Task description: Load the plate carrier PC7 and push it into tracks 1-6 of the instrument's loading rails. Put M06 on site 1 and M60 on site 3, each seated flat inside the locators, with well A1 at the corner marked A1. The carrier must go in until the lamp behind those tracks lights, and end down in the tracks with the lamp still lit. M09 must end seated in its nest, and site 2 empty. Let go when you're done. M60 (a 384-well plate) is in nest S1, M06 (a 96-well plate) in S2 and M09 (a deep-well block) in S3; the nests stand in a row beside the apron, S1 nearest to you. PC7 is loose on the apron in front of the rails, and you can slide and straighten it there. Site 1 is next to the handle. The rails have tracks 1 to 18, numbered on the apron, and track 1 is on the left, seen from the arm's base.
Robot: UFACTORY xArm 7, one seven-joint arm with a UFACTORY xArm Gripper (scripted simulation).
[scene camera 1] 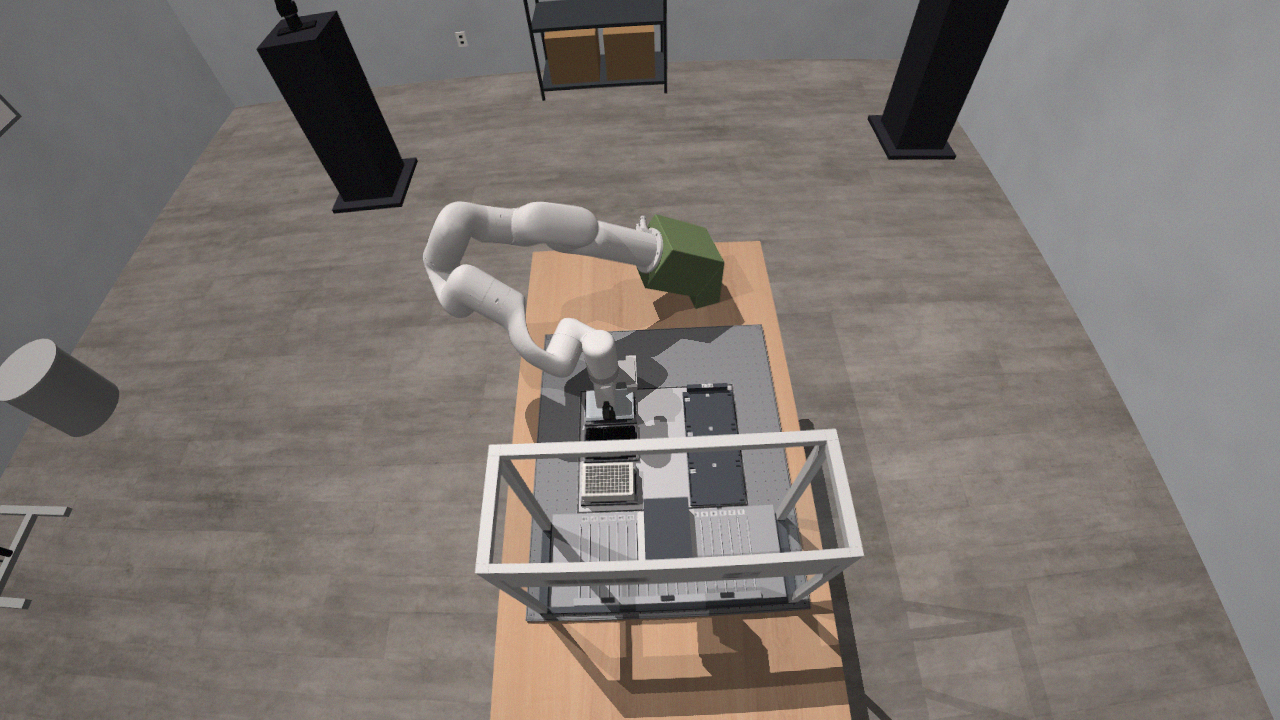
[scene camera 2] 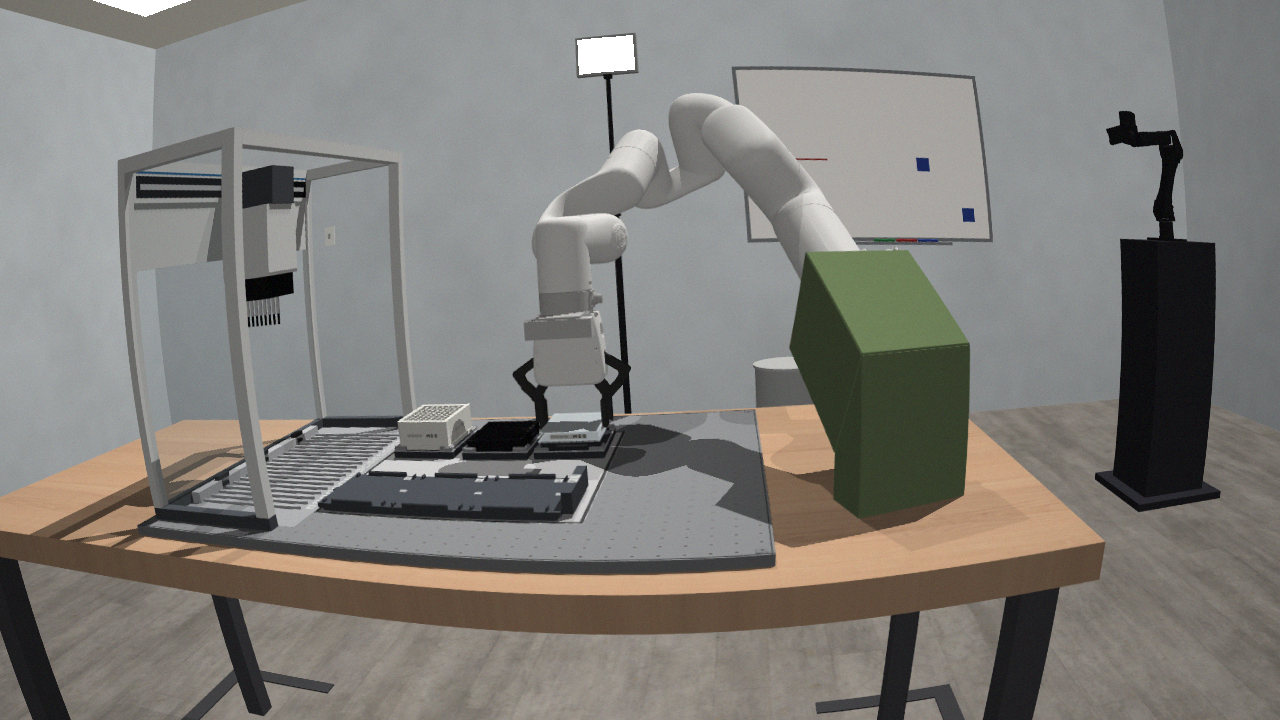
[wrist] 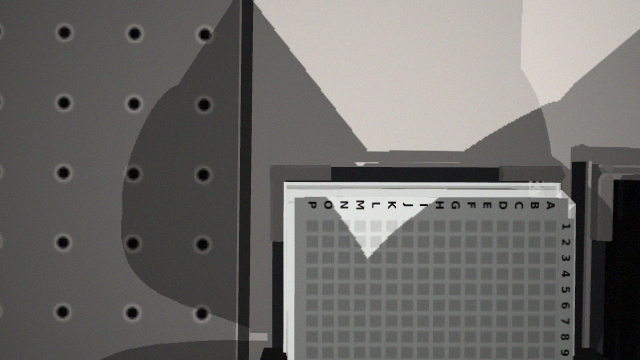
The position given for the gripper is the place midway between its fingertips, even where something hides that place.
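Note:
The gripper (scene camera 2: 575, 426) is in the scene with a 384-well plate M60 (scene camera 2: 570, 427), which can also be seen in scene camera 1 (scene camera 1: 624, 406) and in the wrist view (wrist: 365, 263). There is a black 96-well plate M06 (scene camera 2: 501, 435), and scene camera 1 shows it too (scene camera 1: 616, 432). A white deep-well block M09 (scene camera 2: 447, 427) is also visible in scene camera 1 (scene camera 1: 624, 490). The white deep-well block M09 is out of frame in the wrist view. The scene has a dark plate carrier PC7 (scene camera 2: 421, 496) as well. The dark plate carrier PC7 is out of frame in the wrist view.

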